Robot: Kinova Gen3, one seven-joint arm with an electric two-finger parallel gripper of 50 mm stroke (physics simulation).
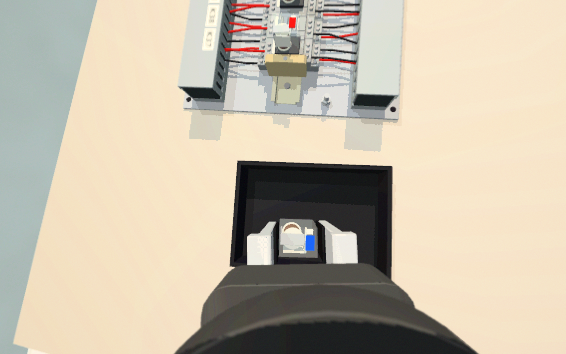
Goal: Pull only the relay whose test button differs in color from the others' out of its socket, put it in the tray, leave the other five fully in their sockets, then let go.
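Places are measured from the arm's base along level axes (x ahead, y left, z up), in metres.
Pixels of known places: gripper, fingertip midpoint: (297, 235).
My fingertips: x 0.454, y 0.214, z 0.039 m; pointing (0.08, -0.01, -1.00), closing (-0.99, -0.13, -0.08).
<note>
Ahead of a thing's pixels: the offset from my fingertips to its top centre. "pt": to the spot under its first point.
The relay with the blue test button {dx +0.001, dy +0.001, dz +0.014 m} (298, 239) is between the two white fingers, over the black tray. My gripper (297, 235) is shut on this relay; the tray's floor and walls show around and beyond it. The black tray {pt dx -0.086, dy -0.021, dz -0.067 m} (388, 215) lies on the table, its near part hidden by the gripper body. How far the relay's underside is from the tray floor is hidden. A relay with a red test button {dx +0.035, dy -0.198, dz -0.032 m} (285, 41) sits in its socket near the close end of the rail. Part of another relay or socket {pt dx +0.036, dy -0.246, dz -0.062 m} (290, 2) shows at the top edge; the remaining relays are out of frame.
The panel's backing plate {pt dx +0.086, dy -0.149, dz -0.099 m} (245, 97) lies beyond the tray, with grey wire ducts at left (200, 60) and right (379, 55). Red and black wires run from the ducts to the sockets. A tan end block {dx +0.034, dy -0.179, dz -0.061 m} (285, 66) closes the socket row. A small post {dx -0.015, dy -0.149, dz -0.083 m} (326, 99) stands on the plate.
</note>
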